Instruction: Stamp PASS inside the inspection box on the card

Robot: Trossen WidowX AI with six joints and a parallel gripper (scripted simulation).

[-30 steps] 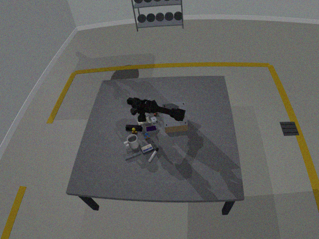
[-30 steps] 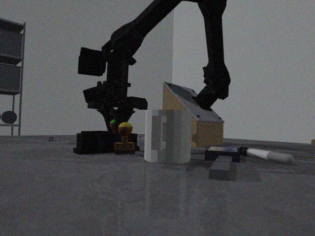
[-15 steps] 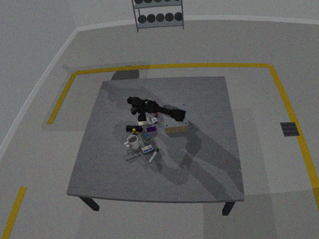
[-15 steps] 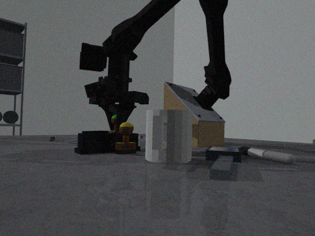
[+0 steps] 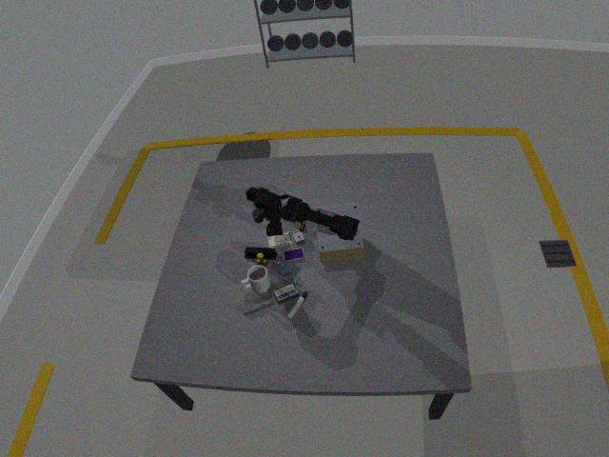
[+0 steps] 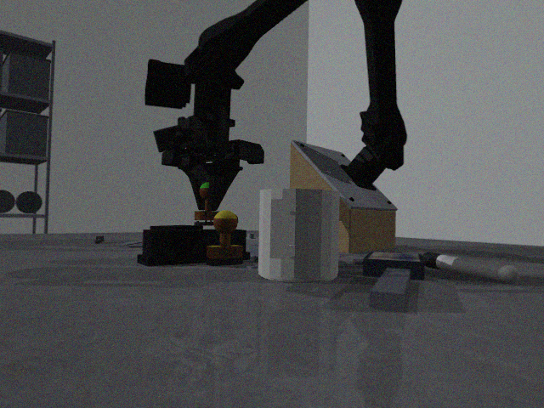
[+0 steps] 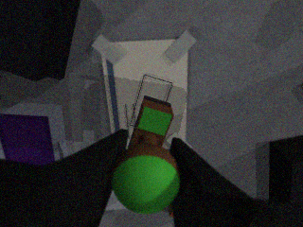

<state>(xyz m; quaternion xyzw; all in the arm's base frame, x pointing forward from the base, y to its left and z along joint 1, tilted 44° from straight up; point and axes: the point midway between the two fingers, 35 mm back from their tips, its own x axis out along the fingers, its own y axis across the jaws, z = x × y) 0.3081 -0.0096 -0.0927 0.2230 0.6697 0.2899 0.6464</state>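
My gripper tip is 7 cm above the cream card. The rest, counted from my gripper tip: green-knobbed stamp (right at my gripper tip); then red-knobbed stamp (10 cm behind, 7 cm to the right, 5 cm below); then black block (9 cm to the left, 8 cm ahead, 5 cm below).
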